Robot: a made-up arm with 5 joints.
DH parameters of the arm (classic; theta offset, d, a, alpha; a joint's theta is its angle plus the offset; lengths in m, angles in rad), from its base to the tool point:
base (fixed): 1.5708 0.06 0 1.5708
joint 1: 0 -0.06 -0.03 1.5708
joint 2: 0 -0.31 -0.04 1.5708
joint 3: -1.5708 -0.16 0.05 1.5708
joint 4: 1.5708 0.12 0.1 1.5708
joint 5: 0.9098 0 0.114 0
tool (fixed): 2.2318 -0.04 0 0
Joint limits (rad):
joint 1: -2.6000..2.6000
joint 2: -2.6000..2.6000
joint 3: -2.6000..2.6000
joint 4: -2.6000..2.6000
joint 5: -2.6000..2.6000
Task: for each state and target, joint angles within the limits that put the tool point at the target. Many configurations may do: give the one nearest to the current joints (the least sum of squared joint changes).
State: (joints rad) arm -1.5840 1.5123 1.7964 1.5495 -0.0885
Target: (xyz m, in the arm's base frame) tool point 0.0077 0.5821 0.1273
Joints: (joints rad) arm -1.8088 1.2380 2.2512 1.4803 0.0972
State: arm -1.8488 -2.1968 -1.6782 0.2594 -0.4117
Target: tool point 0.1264 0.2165 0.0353
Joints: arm -1.6984 -1.9946 -1.0876 -0.3376 -0.6700
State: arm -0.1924 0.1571 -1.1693 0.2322 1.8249
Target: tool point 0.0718 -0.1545 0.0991
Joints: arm 0.4670 0.1314 -1.4375 0.2342 1.3499
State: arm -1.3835 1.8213 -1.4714 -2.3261 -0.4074
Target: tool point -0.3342 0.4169 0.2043
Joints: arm -2.1366 1.4482 -1.1084 -2.3545 -0.6212
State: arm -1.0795 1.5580 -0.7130 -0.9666 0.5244
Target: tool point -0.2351 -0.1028 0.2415
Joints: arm -0.4363 1.2262 -1.2472 -0.9467 0.7121
